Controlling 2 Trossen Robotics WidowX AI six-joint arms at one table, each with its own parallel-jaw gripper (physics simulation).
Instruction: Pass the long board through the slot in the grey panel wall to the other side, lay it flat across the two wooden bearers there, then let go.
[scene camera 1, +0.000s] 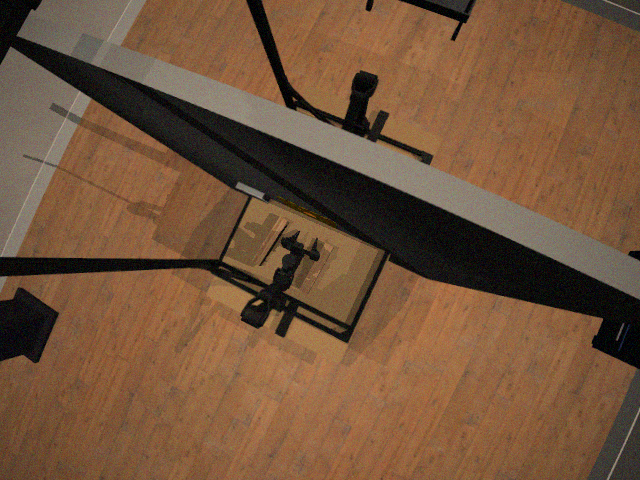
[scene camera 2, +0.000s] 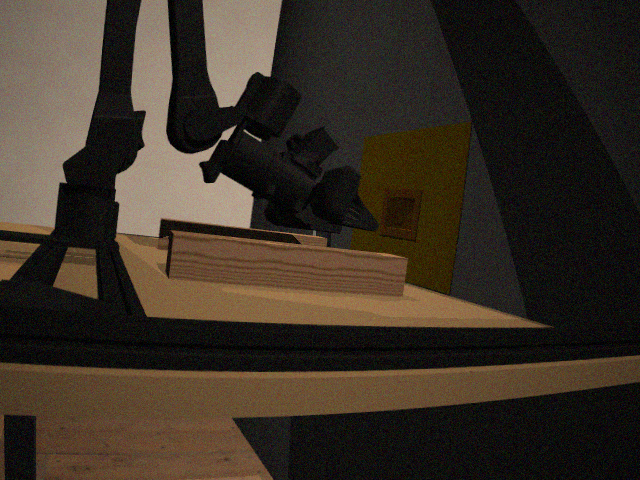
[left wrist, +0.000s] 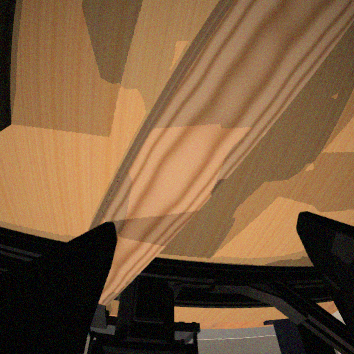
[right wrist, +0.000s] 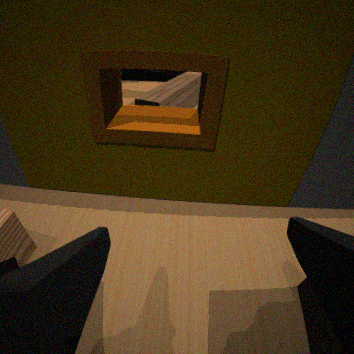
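The long board (left wrist: 185, 160) runs slantwise below my left gripper (left wrist: 208, 227), which is open and empty. A pale striped piece of it (right wrist: 177, 92) shows through the slot's brown frame (right wrist: 155, 60) (scene camera 2: 417, 214), on the far side of the grey panel wall (scene camera 1: 413, 180) (scene camera 2: 320, 62) (right wrist: 327, 165). My right gripper (scene camera 1: 306, 237) (right wrist: 199, 232) is open and empty, above the table on the bearers' side, facing the slot. One wooden bearer (scene camera 2: 289, 266) stands nearest scene camera 2; the other (scene camera 2: 222, 231) is behind it. In scene camera 2 the right fingers overlap.
A yellow panel (scene camera 2: 444, 165) (right wrist: 280, 100) surrounds the slot frame. The table (scene camera 1: 361, 263) has a black frame rail (scene camera 2: 310, 346) along its edge. The left arm (scene camera 1: 356, 105) shows beyond the wall. A pale block (scene camera 1: 251, 191) is at the wall's near side.
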